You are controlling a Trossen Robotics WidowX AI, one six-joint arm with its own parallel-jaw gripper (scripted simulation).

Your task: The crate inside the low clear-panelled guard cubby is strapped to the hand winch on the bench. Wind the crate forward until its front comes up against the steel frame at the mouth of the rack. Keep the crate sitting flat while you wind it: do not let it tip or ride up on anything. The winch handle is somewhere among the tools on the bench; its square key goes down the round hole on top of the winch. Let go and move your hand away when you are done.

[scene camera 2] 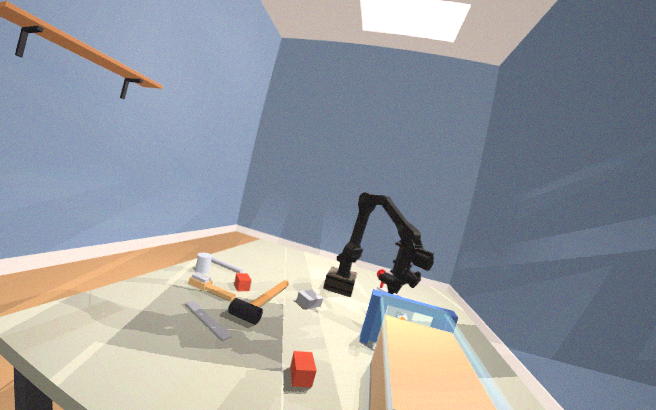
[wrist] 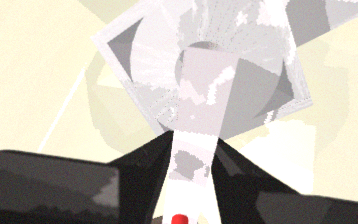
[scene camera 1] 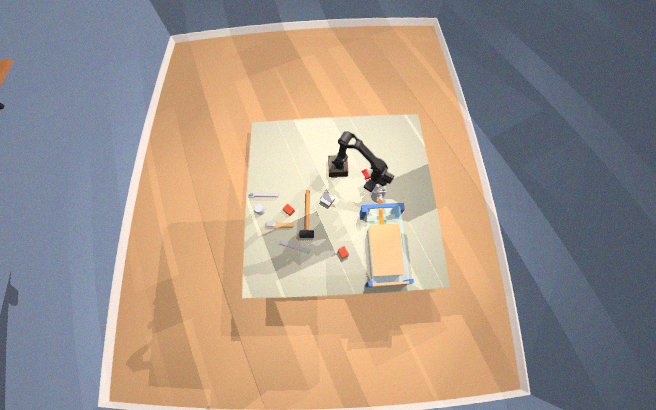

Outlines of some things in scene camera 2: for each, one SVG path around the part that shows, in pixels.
My gripper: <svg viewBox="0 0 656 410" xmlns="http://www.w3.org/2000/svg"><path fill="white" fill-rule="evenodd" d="M421 273L419 271L413 273L410 270L412 267L411 263L405 263L396 258L396 260L393 260L395 265L390 274L382 273L378 279L387 284L388 293L397 294L405 284L408 284L411 288L416 287L422 279Z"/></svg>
A hammer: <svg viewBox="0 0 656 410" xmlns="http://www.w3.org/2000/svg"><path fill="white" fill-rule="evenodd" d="M289 282L286 280L280 282L270 291L265 292L250 303L238 298L233 299L228 307L228 313L257 325L263 314L263 308L260 308L260 306L286 288Z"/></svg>
